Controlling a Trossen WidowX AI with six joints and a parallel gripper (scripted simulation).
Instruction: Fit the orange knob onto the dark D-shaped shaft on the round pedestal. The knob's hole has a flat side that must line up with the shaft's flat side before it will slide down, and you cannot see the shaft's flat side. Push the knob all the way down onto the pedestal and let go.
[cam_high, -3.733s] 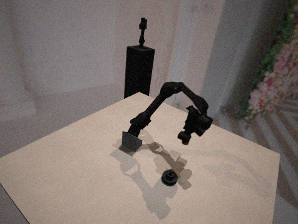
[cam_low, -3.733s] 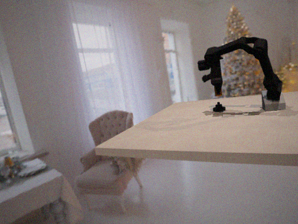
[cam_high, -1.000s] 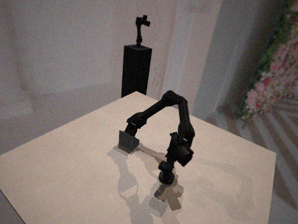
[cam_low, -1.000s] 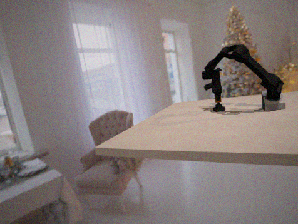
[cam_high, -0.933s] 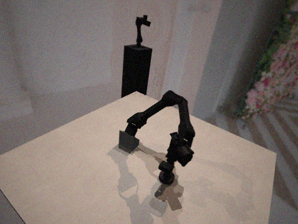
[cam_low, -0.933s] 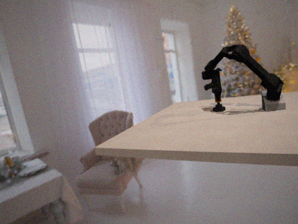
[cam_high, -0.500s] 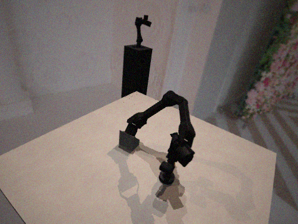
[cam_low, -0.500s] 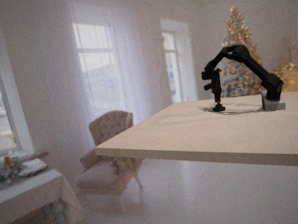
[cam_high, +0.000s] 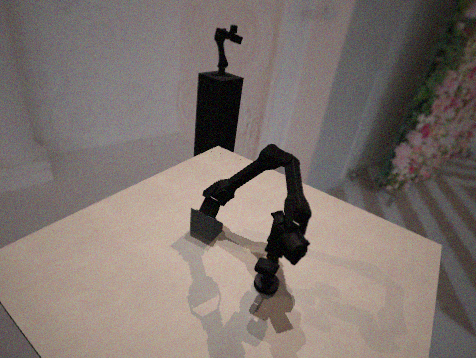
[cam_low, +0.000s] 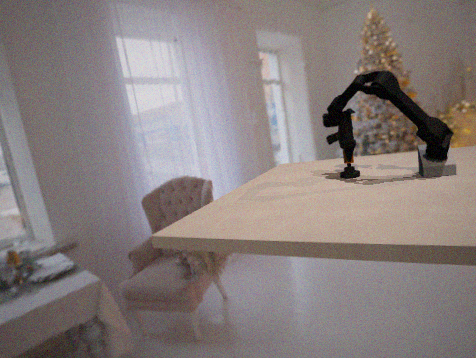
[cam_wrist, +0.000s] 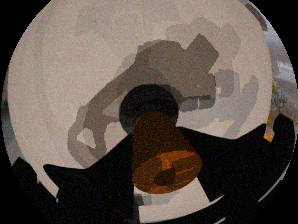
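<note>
Right now my gripper tip is 2 cm below the orange knob. Round my gripper tip: dark round pedestal (4 cm below).
</note>
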